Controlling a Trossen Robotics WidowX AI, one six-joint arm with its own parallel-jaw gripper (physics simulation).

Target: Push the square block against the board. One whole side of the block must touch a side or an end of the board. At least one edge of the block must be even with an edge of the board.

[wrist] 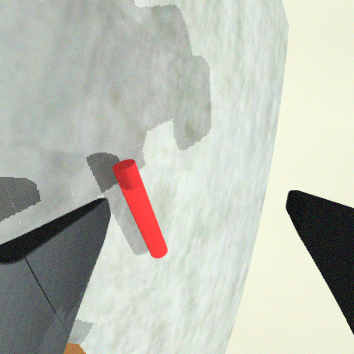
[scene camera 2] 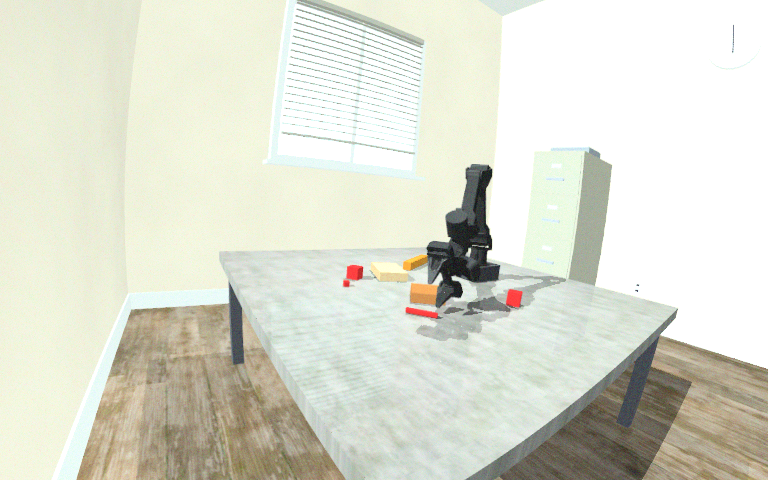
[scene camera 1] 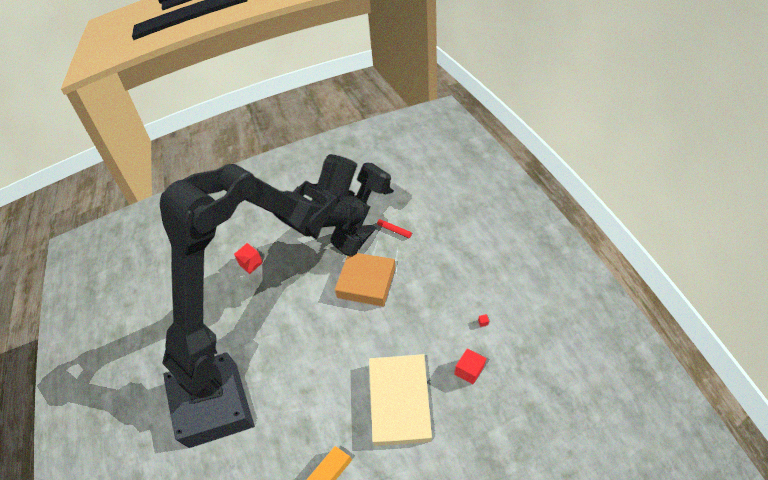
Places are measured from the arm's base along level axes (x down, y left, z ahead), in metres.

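Where they show: gripper, fingertip midpoint: [wrist: 198, 202] [scene camera 2: 433, 296] [scene camera 1: 383, 208]; arm's base, link origin: [scene camera 1: 204, 384].
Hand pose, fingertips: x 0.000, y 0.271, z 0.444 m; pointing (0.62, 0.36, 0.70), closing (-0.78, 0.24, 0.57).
Each offset is from my fingertips to the top centre of the thing.
The square block {dx +0.026, dy -0.128, dz -0.087 m} [scene camera 1: 367, 277] [scene camera 2: 423, 293] is orange and lies flat on the table; a small corner of the block also shows at the bottom left of the wrist view [wrist: 75, 348]. The pale yellow board {dx +0.027, dy -0.396, dz -0.116 m} [scene camera 1: 400, 399] [scene camera 2: 389, 271] lies flat, apart from the block, with a stretch of table between them. My gripper [scene camera 1: 385, 209] [scene camera 2: 435, 293] [wrist: 198, 202] is open with nothing between its fingers. It is low at the block's side away from the board. One finger is very close to the block; whether they touch I cannot tell.
A red rod {dx +0.042, dy -0.020, dz +0.014 m} [scene camera 1: 394, 228] [scene camera 2: 421, 312] [wrist: 142, 210] lies near the fingertips. A red cube {dx +0.016, dy +0.015, dz -0.312 m} [scene camera 1: 248, 258] [scene camera 2: 513, 298] is on the arm's side. Another red cube {dx +0.016, dy -0.387, dz +0.022 m} [scene camera 1: 470, 366] [scene camera 2: 354, 272] and a tiny one {dx +0.040, dy -0.305, dz +0.090 m} [scene camera 1: 483, 320] [scene camera 2: 346, 283] are near the board, as is a yellow-orange bar {dx +0.025, dy -0.518, dz -0.330 m} [scene camera 1: 331, 464] [scene camera 2: 415, 262].
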